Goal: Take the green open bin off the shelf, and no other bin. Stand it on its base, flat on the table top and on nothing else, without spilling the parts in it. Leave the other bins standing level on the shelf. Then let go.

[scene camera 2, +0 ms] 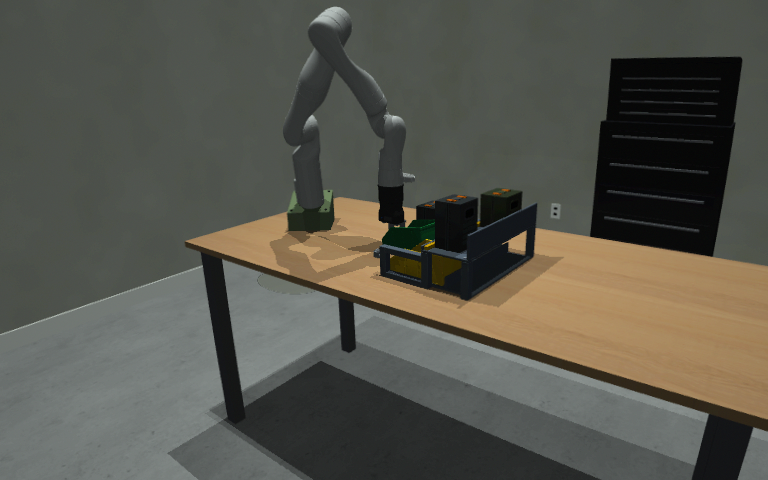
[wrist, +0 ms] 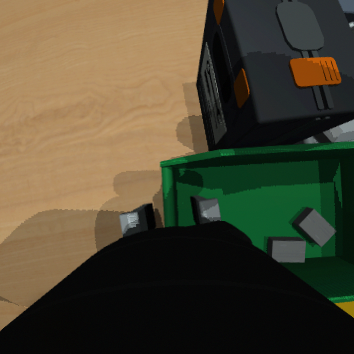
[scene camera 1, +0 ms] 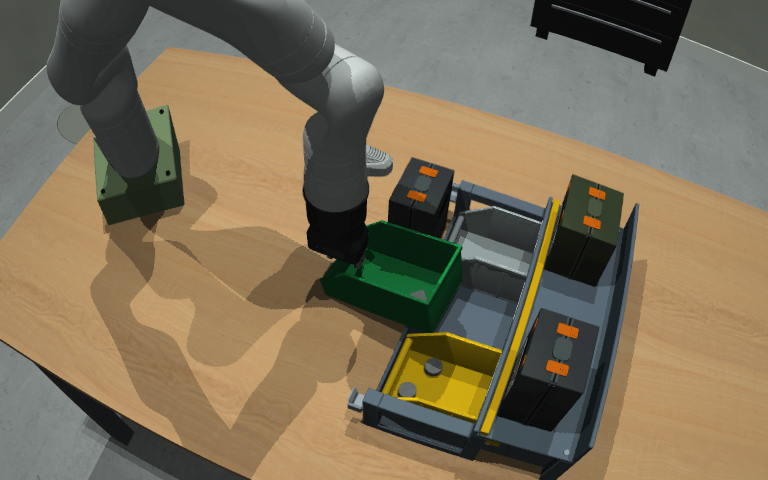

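Pixels of known places: gripper, between the fingertips: [wrist: 172,210] [scene camera 1: 346,258]; arm's base, origin of its link: [scene camera 2: 311,201] [scene camera 1: 135,153].
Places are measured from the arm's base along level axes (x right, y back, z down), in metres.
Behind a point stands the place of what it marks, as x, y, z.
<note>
The green open bin [scene camera 1: 401,271] {0.069, -0.478, 0.071} [scene camera 2: 413,232] {0.159, -0.504, 0.005} [wrist: 263,200] {0.088, -0.481, 0.070} sticks out from the front of the blue-grey shelf [scene camera 1: 415,411] {0.305, -0.545, 0.004} [scene camera 2: 501,233] {0.187, -0.772, -0.037}, over the table [scene camera 1: 239,143] {-0.142, -0.132, 0.089}. Small grey parts [wrist: 314,226] {0.122, -0.512, 0.048} [scene camera 1: 419,295] {0.117, -0.513, 0.048} lie on its floor. My gripper [scene camera 1: 358,269] {0.070, -0.396, 0.065} [scene camera 2: 392,220] [wrist: 172,210] {0.070, -0.396, 0.065} is open. It points down at the bin's outer end wall, one finger inside the bin and one outside, with the wall between them. In the wrist view the fingers do not press on the wall.
A black closed box [scene camera 1: 421,195] {0.019, -0.489, -0.042} [wrist: 281,70] {0.017, -0.467, -0.040} stands right behind the green bin. A yellow open bin [scene camera 1: 449,376] {0.214, -0.577, 0.080} with two grey discs and a grey open bin [scene camera 1: 496,238] {-0.028, -0.607, 0.074} sit in the shelf. A black box [scene camera 1: 558,362] {0.279, -0.678, -0.132} and a dark green box [scene camera 1: 589,224] {0.066, -0.711, -0.109} stand on its upper level.
</note>
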